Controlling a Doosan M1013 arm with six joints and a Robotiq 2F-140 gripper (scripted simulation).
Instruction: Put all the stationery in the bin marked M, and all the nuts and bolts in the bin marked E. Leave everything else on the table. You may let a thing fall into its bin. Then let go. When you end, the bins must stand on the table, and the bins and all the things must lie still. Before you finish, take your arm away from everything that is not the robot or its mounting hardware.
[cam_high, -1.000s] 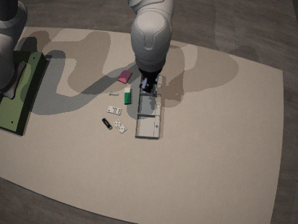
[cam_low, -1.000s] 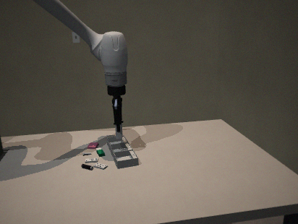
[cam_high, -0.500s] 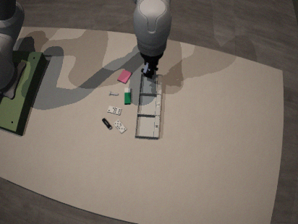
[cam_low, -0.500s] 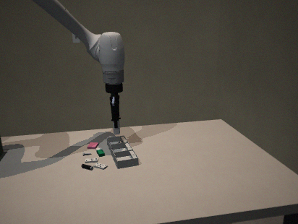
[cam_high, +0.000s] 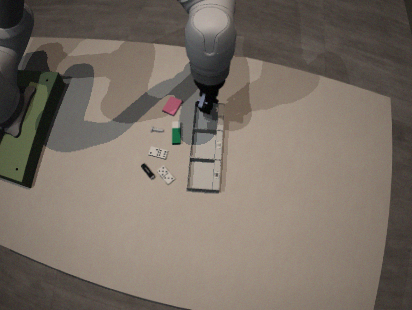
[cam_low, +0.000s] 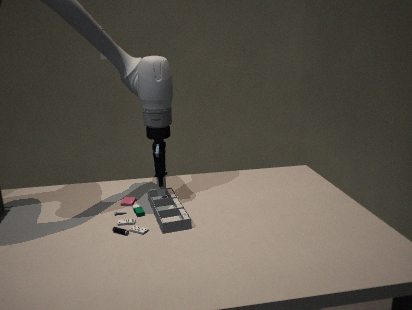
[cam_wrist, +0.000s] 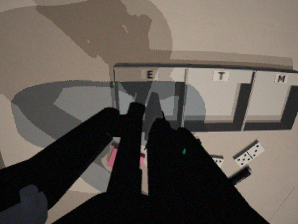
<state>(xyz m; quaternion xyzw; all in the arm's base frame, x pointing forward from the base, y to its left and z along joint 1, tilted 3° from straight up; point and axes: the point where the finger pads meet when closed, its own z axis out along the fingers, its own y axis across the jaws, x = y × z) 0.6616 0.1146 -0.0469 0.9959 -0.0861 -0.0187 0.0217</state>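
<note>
The pink pad lies 110 mm behind my hand, 20 mm to the left of it and 50 mm below it. Also, from my hand: green eraser: 80 mm behind, 60 mm to the right, 50 mm below; then grey bolt: 140 mm behind, 70 mm to the right, 50 mm below; then grey three-compartment bin row: 10 mm ahead, 90 mm to the right, 40 mm below.
</note>
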